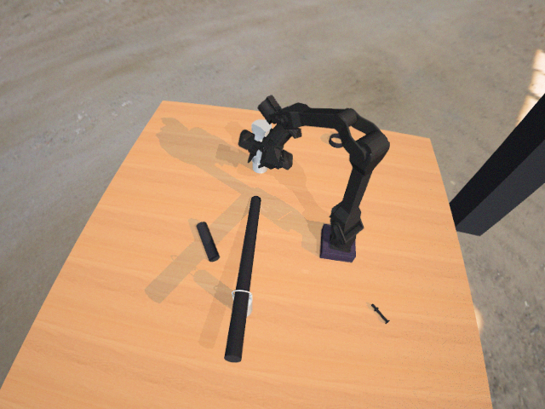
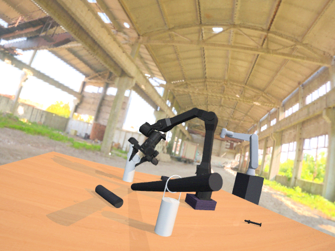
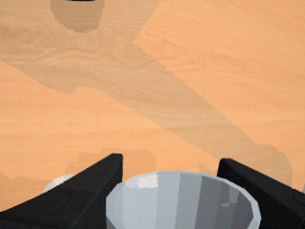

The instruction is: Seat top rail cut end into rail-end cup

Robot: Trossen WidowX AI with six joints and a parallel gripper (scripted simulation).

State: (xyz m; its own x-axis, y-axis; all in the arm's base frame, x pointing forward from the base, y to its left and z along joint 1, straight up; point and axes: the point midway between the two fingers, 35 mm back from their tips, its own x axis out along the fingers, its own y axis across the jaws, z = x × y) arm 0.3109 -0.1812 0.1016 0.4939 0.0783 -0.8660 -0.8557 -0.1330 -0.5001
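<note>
Now: the pale grey rail-end cup 3 cm to the right of my gripper tip, 3 cm above it and 1 cm behind it. Round my gripper tip: short black cylinder: 26 cm to the left, 9 cm below, 8 cm ahead; small black bolt: 48 cm behind, 37 cm to the left, 10 cm below; short white line post: 44 cm to the left, 8 cm behind, 1 cm below.
</note>
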